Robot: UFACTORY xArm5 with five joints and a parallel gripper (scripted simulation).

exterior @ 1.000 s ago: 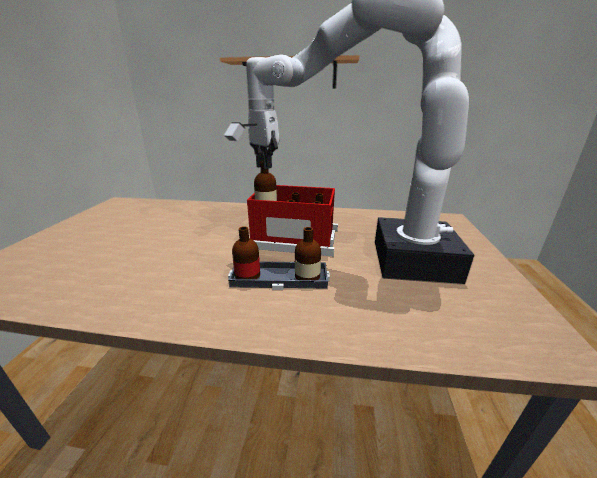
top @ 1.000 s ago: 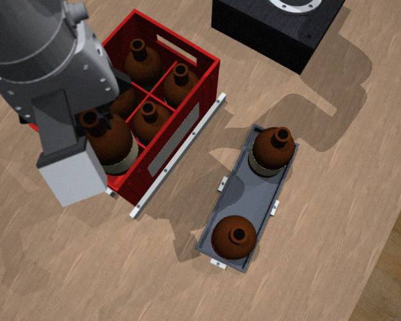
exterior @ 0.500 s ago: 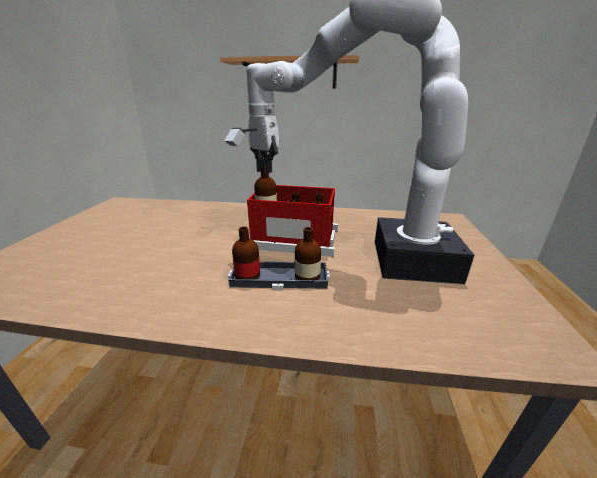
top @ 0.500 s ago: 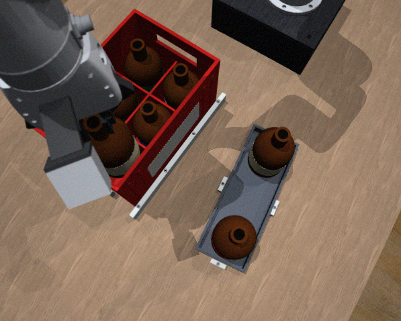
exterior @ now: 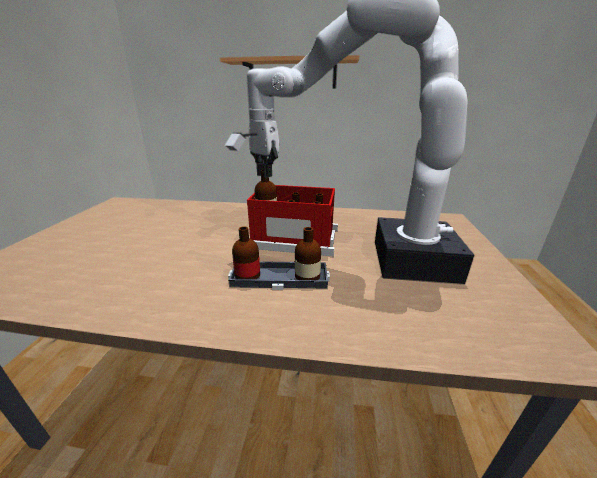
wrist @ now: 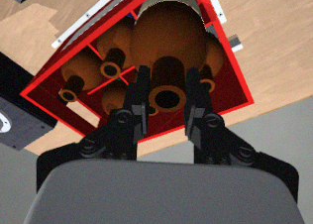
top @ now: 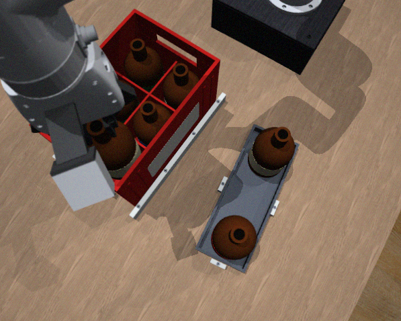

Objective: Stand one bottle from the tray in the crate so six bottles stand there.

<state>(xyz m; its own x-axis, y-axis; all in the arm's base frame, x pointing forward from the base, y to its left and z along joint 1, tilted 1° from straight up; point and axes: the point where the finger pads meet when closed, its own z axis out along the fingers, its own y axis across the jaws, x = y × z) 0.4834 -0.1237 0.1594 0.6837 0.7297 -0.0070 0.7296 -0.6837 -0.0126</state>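
Now: hand 180 mm above the red crate, 90 mm past it and 30 mm to the left of it. The rest, counted from my hand: grey tray: 250 mm below, 230 mm to the left, 70 mm behind.
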